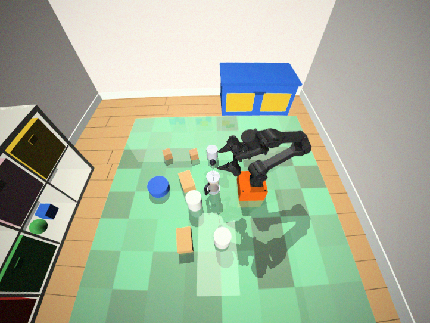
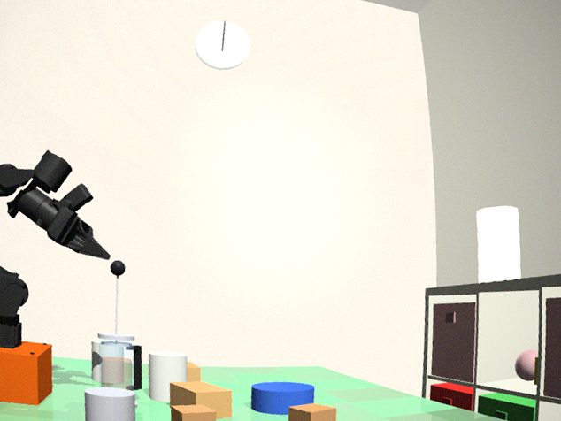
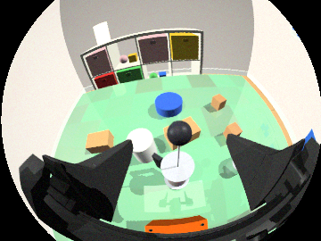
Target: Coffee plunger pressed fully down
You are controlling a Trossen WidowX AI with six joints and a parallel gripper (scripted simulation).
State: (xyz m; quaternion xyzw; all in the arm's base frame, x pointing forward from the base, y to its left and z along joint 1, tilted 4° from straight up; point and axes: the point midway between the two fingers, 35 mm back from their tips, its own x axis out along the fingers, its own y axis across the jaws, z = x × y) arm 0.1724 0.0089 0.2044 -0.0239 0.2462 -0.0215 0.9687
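My gripper tip is 3 cm short of the glass coffee press, 1 cm to the right of it and 15 cm above it. Round my gripper tip: blue disc: 34 cm ahead, 1 cm to the left, 26 cm below.
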